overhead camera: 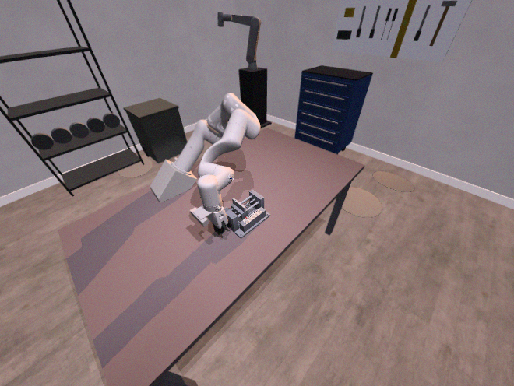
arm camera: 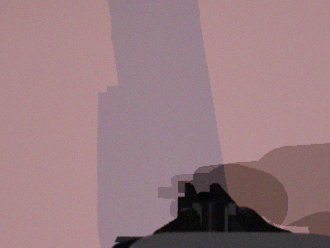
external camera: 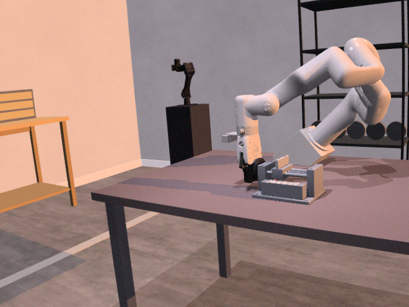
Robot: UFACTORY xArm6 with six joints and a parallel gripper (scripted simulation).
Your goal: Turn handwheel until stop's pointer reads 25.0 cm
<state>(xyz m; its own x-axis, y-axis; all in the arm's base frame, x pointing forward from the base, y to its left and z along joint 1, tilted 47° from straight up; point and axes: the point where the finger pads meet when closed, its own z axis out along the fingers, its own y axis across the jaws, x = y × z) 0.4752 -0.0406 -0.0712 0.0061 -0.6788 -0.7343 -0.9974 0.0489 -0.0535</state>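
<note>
The sliding stop block lies 1 cm ahead of my hand, 13 cm to the left of it and 4 cm above it. Also, from my hand: black handwheel (2 cm to the left, 1 cm above).
</note>
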